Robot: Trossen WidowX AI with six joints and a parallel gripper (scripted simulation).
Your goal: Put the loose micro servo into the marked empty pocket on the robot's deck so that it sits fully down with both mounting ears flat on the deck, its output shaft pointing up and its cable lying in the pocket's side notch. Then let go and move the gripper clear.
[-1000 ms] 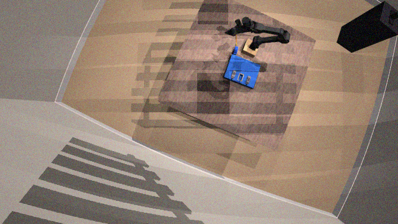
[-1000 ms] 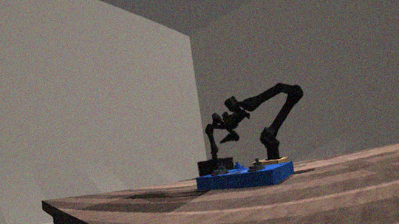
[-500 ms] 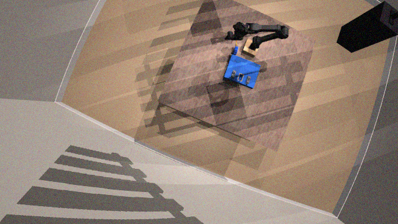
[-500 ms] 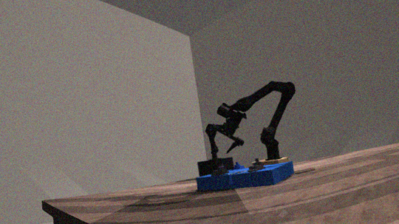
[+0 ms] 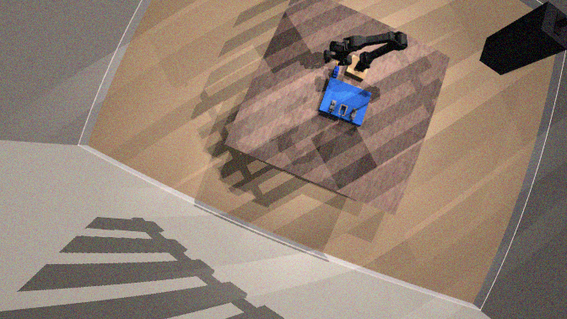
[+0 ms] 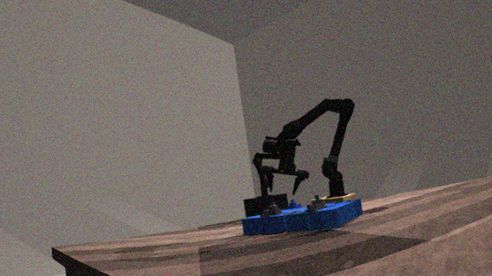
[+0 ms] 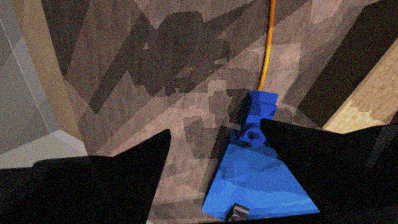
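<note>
My gripper tip is 190 mm to the right of the blue robot deck, 110 mm short of it and 80 mm above it.
</note>
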